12 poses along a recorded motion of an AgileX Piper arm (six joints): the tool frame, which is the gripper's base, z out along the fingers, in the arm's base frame.
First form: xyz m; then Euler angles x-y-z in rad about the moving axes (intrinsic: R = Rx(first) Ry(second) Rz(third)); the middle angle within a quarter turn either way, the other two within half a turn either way.
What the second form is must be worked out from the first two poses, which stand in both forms.
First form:
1: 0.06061 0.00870 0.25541 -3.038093 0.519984 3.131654
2: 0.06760 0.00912 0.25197 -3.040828 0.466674 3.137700
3: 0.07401 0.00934 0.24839 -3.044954 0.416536 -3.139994
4: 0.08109 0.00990 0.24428 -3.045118 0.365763 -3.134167
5: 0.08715 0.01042 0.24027 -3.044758 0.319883 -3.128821
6: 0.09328 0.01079 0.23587 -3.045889 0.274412 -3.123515
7: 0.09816 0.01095 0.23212 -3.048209 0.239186 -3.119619
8: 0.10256 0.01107 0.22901 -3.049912 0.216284 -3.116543
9: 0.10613 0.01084 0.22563 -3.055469 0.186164 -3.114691
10: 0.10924 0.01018 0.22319 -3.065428 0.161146 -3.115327
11: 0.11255 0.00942 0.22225 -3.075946 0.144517 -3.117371
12: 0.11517 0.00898 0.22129 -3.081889 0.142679 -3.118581
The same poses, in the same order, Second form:
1: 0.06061 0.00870 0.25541 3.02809 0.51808 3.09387
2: 0.06760 0.00912 0.25197 3.03080 0.46455 3.09528
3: 0.07401 0.00934 0.24839 3.03528 0.41430 3.09719
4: 0.08109 0.00990 0.24428 3.03552 0.36321 3.09682
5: 0.08715 0.01042 0.24027 3.03544 0.31700 3.09620
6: 0.09328 0.01079 0.23587 3.03717 0.27128 3.09603
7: 0.09816 0.01095 0.23212 3.04021 0.23596 3.09636
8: 0.10256 0.01107 0.22901 3.04231 0.21295 3.09596
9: 0.10613 0.01084 0.22563 3.04897 0.18304 3.09814
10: 0.10924 0.01018 0.22319 3.06022 0.15859 3.10270
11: 0.11255 0.00942 0.22225 3.07177 0.14256 3.10763
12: 0.11517 0.00898 0.22129 3.07800 0.14100 3.10982
